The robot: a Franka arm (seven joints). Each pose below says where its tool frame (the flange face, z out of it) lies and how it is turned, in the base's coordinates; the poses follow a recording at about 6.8 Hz.
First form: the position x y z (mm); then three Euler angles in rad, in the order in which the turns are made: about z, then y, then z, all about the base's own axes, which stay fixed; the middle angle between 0 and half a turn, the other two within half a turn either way.
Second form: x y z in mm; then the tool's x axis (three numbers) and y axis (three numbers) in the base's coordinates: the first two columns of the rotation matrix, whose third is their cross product. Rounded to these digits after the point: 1 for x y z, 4 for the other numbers.
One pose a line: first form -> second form
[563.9 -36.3 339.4 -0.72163 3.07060 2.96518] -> [563.9 -36.3 339.4 0.8532 0.5189 -0.0533 0.5170 -0.8547 -0.0469]
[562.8 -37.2 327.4 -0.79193 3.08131 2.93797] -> [562.8 -37.2 327.4 0.8306 0.5552 -0.0423 0.5537 -0.8316 -0.0429]
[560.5 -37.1 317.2 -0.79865 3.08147 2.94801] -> [560.5 -37.1 317.2 0.8212 0.5691 -0.0419 0.5675 -0.8222 -0.0430]
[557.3 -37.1 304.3 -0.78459 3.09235 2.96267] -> [557.3 -37.1 304.3 0.8213 0.5695 -0.0348 0.5685 -0.8220 -0.0348]
